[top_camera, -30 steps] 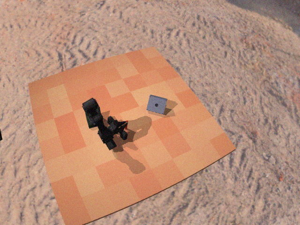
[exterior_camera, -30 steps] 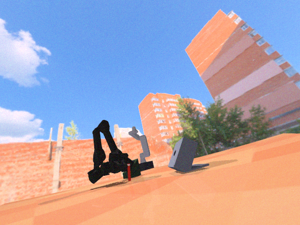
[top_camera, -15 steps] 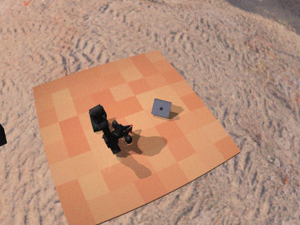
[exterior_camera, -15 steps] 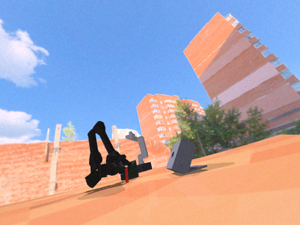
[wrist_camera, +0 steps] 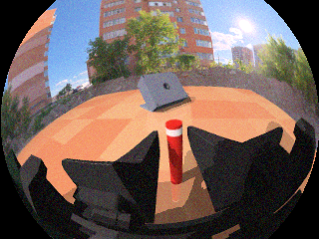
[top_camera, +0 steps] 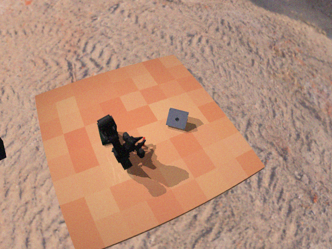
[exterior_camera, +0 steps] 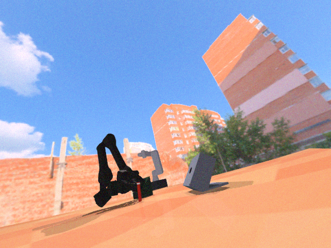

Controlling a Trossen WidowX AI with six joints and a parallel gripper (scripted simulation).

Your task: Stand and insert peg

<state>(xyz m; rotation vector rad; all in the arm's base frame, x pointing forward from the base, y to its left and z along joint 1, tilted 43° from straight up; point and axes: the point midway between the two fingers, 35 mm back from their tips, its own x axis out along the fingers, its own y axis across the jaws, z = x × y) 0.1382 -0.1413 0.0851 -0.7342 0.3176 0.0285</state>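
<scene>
The red peg lies 10 mm behind my gripper tip and 10 mm below it. From my gripper tip the other things lie so: grey sloped panel 280 mm ahead, 40 mm to the left, 20 mm below.
</scene>
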